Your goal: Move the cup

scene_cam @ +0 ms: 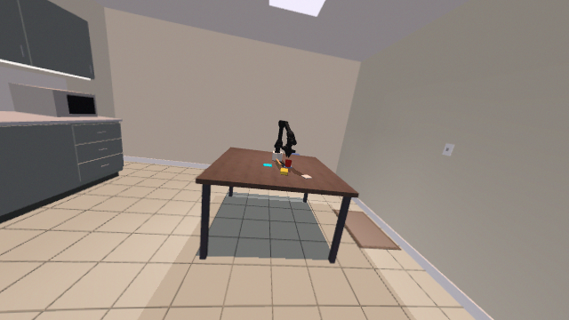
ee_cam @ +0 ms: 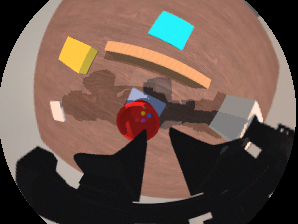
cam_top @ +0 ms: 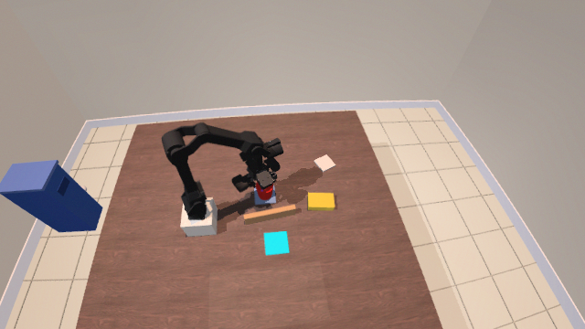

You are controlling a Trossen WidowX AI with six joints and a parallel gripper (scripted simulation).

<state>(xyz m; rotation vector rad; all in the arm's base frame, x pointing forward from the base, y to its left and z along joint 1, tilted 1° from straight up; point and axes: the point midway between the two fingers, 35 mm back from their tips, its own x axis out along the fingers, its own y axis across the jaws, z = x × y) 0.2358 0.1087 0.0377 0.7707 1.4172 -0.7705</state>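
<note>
Right now the red cup is 6 cm below my gripper tip, 3 cm ahead of it and 1 cm to the left of it. From my gripper tip the other things lie so: pale square (32 cm ahead, 18 cm to the left, 10 cm below); then yellow block (26 cm ahead, 9 cm below, 4 cm to the right); then cyan pad (21 cm to the right, 11 cm below, 6 cm ahead).
</note>
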